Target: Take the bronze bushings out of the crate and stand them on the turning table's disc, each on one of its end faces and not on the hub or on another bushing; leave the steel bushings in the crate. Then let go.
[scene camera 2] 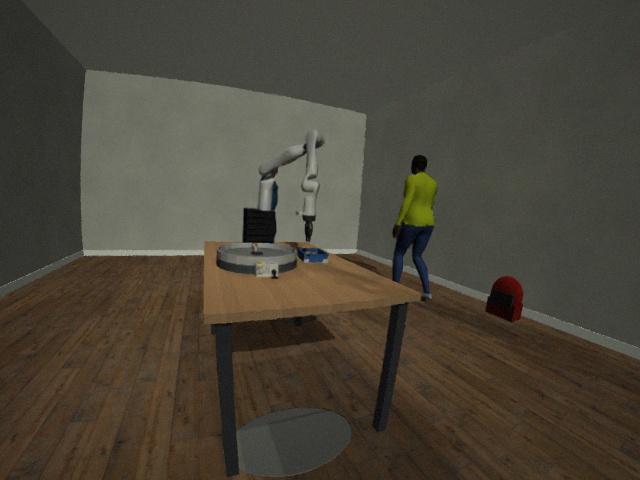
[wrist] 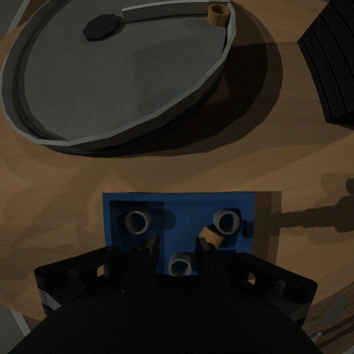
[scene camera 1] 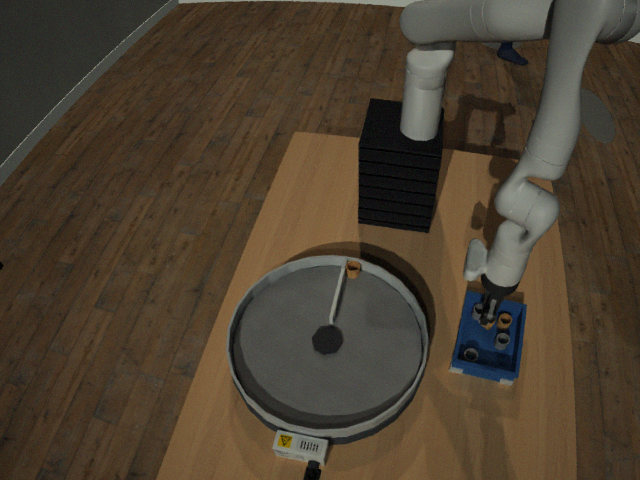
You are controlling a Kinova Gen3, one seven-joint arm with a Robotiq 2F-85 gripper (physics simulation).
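Places are measured from the arm's base along level axes (x ahead, y left, z up), in centimetres.
Pixels of known places: gripper, between the fingertips: (scene camera 2: 307,241) (scene camera 1: 484,315); arm's base, origin of its link: (scene camera 2: 264,210) (scene camera 1: 418,128).
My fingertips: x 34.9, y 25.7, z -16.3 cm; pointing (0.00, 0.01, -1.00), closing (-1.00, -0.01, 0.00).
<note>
Ahead of a thing's pixels: the offset from my fingertips to its top centre. "*": to the spot under its first point.
My gripper (scene camera 1: 486,316) (scene camera 2: 308,239) (wrist: 177,246) is partly open and empty, pointing down over the blue crate @[dx -0.2, dy +3.0, dz -5.7 cm] (scene camera 1: 522,330) (wrist: 177,196). One bronze bushing @[dx -4.5, dy +1.9, dz -7.1 cm] (scene camera 1: 488,326) (wrist: 211,237) lies on its side in the crate, near the fingertips. Another bronze bushing @[dx -5.9, dy +5.8, dz -7.7 cm] (scene camera 1: 504,320) stands beside it; it is hidden behind the gripper in the wrist view. Three steel bushings stand in the crate: one @[dx -6.6, dy -0.6, dz -7.7 cm] (scene camera 1: 477,311) (wrist: 226,221), a second @[dx -0.6, dy +6.2, dz -7.7 cm] (scene camera 1: 501,341) (wrist: 180,264) and a third @[dx +5.6, dy +0.0, dz -7.7 cm] (scene camera 1: 470,354) (wrist: 137,221). A bronze bushing (scene camera 1: 353,269) (wrist: 218,16) stands on the turning table's disc @[dx +14.2, dy -30.2, dz -4.6 cm] (scene camera 1: 289,320) (wrist: 100,85), near the rim.
A pale bar @[* dx +3.1, dy -31.9, dz -2.8 cm] (scene camera 1: 338,291) (wrist: 170,11) runs from near the dark hub @[dx +14.2, dy -30.2, dz -4.6 cm] (scene camera 1: 327,339) (wrist: 101,27) to the raised rim, beside the bronze bushing. The black pedestal (scene camera 1: 398,180) stands behind. A white control box @[* dx +37.6, dy -25.8, dz -4.9 cm] (scene camera 1: 300,446) (scene camera 2: 266,269) sits in front. A person (scene camera 2: 419,206) stands right of the table.
</note>
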